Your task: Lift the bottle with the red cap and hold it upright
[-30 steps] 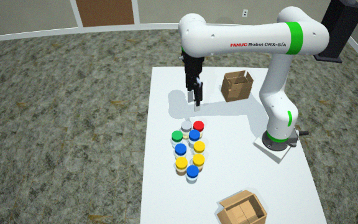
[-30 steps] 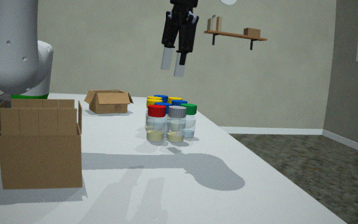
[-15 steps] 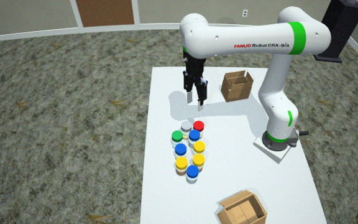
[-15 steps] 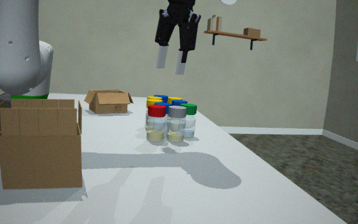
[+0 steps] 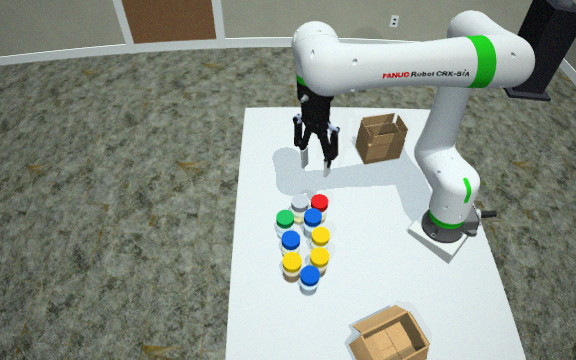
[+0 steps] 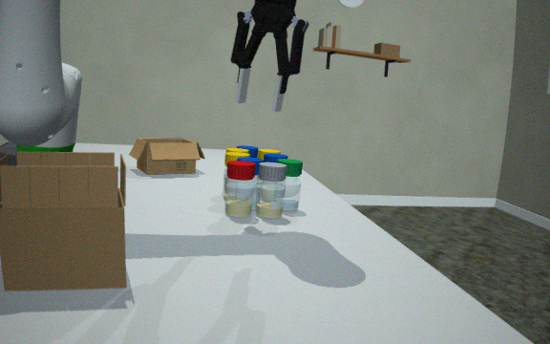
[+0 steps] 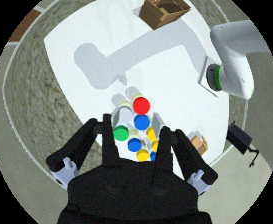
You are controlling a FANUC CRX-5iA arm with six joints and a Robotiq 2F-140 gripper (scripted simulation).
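My gripper is now 20 mm past the red-capped bottle, 30 mm to the right of it and 200 mm above it. Round my hand: yellow-capped bottle (20 mm behind, 160 mm to the left, 200 mm below); then grey-capped bottle (40 mm ahead, 40 mm to the left, 200 mm below); then green-capped bottle (90 mm ahead, 100 mm to the left, 200 mm below).
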